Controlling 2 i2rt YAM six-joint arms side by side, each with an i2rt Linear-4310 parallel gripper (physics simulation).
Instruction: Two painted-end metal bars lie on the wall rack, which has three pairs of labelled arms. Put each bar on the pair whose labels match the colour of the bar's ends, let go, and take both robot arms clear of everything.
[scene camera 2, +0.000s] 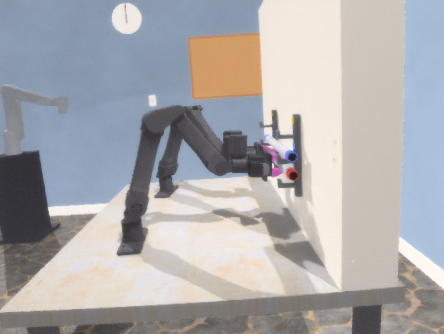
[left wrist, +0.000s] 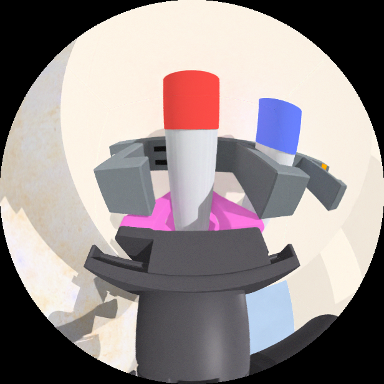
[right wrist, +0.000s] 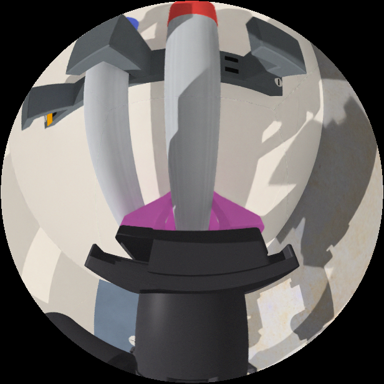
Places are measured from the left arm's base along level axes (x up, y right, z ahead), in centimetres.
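Where they show: right gripper, fingertip midpoint: (scene camera 2: 292, 164); left arm's base, origin of the base link: (scene camera 2: 166, 192); right arm's base, origin of the base link: (scene camera 2: 133, 241).
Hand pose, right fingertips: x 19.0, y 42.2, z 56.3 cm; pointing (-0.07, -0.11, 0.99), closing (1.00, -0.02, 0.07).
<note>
Each offset is from my right fingertips to the centre of the thing. "spot": to the spot under its first point. Level surfaces: height alone.
The red-ended bar @[dz -4.4, dx +0.1, dy -7.6 cm] (scene camera 2: 292, 174) (left wrist: 191, 165) (right wrist: 193, 100) is roughly level, below the middle arms and apart from the lowest arms of the wall rack @[spot: dz +0.9, dx +12.6, dy +13.3 cm] (scene camera 2: 298, 131) (left wrist: 122, 187) (right wrist: 277, 45). My left gripper (scene camera 2: 271, 152) (left wrist: 191, 191) is shut on it. My right gripper (scene camera 2: 279, 172) (right wrist: 191, 191) is also shut on it. The blue-ended bar @[dz -4.4, dx +5.6, dy -8.0 cm] (scene camera 2: 281, 147) (left wrist: 278, 125) (right wrist: 106, 110) lies above, at the middle arms. Orange labels show at the top in the scene view. Whether the red-ended bar touches the rack's backing is hard to tell.
The wall (scene camera 2: 320, 75) stands right behind the rack. The table @[dx -19.0 cm] (scene camera 2: 200, 265) lies below the arms. The blue-ended bar runs close beside the fingers in both wrist views. A grey arm on a black pedestal (scene camera 2: 25, 195) stands off the table.
</note>
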